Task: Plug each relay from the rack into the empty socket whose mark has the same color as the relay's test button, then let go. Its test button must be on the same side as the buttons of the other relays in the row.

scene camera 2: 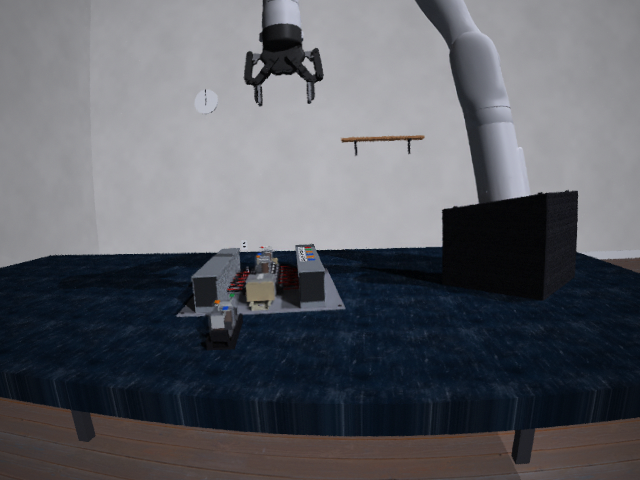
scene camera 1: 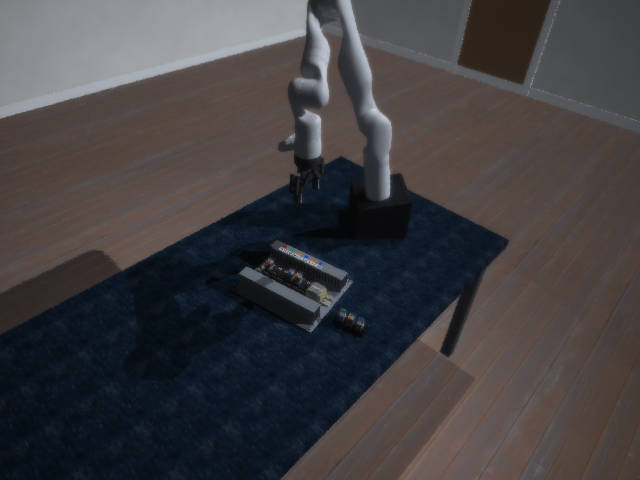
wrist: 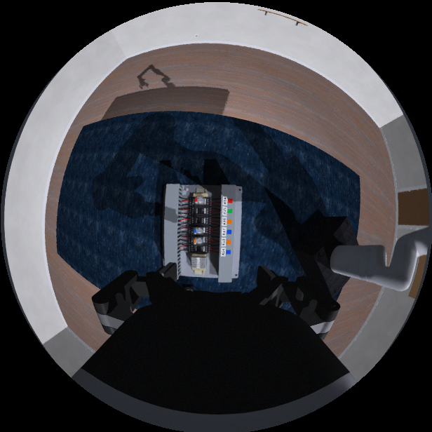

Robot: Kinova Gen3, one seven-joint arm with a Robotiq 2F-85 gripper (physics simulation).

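Seen in the pictures: gripper, fingertip midpoint: (scene camera 2: 285,104) (scene camera 1: 307,195); arm's base, link origin: (scene camera 2: 502,200) (scene camera 1: 377,194).
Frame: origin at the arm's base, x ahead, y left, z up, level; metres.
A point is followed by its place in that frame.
The rack (scene camera 1: 358,331) (scene camera 2: 221,345) {y 0.241, x 0.487, z -0.154 m} stands beside the panel and holds three relays, with a green button (scene camera 1: 343,310) {y 0.162, x 0.485, z -0.110 m}, an orange button (scene camera 1: 351,316) {y 0.195, x 0.490, z -0.111 m} and a blue button (scene camera 1: 361,319) {y 0.227, x 0.482, z -0.110 m}. In the wrist view the rack is mostly hidden by the gripper. The panel (scene camera 2: 334,303) {y 0.075, x 0.334, z -0.154 m} (wrist: 238,225) carries a row with seated relays: red (wrist: 201,200), blue (wrist: 200,231) and orange (wrist: 200,241). Their buttons face the plain duct. Dark empty sockets show by the green mark (wrist: 230,211), the third, orange mark (wrist: 229,221) and the last, blue mark (wrist: 228,252). My gripper (scene camera 1: 307,193) {y -0.046, x 0.404, z 0.195 m} (scene camera 2: 284,103) {y -0.046, x 0.404, z 0.195 m} (wrist: 216,274) is open and empty, high above the table.
A plain grey duct (scene camera 1: 279,297) {y -0.032, x 0.564, z -0.108 m} (scene camera 2: 205,291) {y 0.098, x 0.538, z -0.119 m} (wrist: 171,240) and a label-bearing grey duct (scene camera 1: 336,272) {y 0.059, x 0.369, z -0.095 m} (scene camera 2: 311,286) {y 0.092, x 0.370, z -0.119 m} (wrist: 225,270) flank the row. A beige block (scene camera 1: 316,292) {y 0.050, x 0.473, z -0.111 m} (scene camera 2: 260,290) {y 0.066, x 0.454, z -0.129 m} (wrist: 198,263) ends it. The arm's black base (scene camera 1: 382,217) {y 0.061, x 0.059, z -0.049 m} (scene camera 2: 496,248) {y 0.072, x 0.049, z -0.078 m} stands on the label side.
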